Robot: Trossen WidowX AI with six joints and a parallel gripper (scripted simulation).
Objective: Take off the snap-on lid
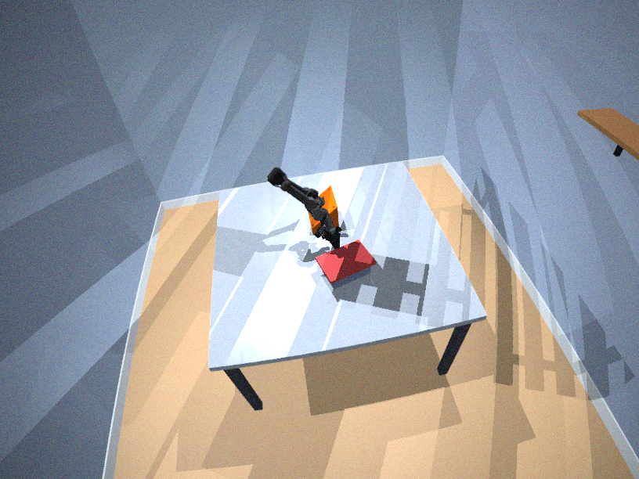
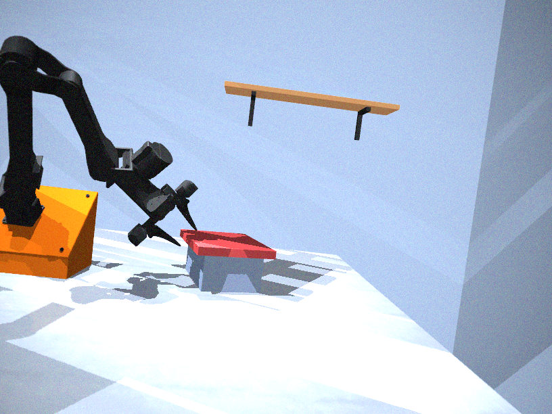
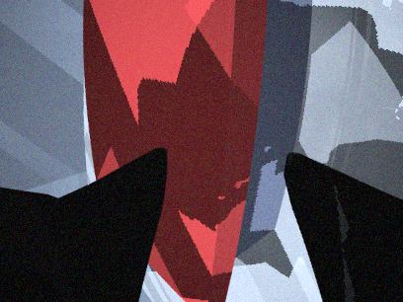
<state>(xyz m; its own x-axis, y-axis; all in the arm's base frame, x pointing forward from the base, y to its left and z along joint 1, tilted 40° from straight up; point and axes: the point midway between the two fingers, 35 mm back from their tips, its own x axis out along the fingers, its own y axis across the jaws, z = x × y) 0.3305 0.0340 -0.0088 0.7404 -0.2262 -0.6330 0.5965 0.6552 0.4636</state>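
My gripper tip is 8 cm short of the lid and 3 cm to the right of it. From my gripper tip the other things lie so: grey-blue storage box (8 cm ahead, 5 cm below, 3 cm to the left).
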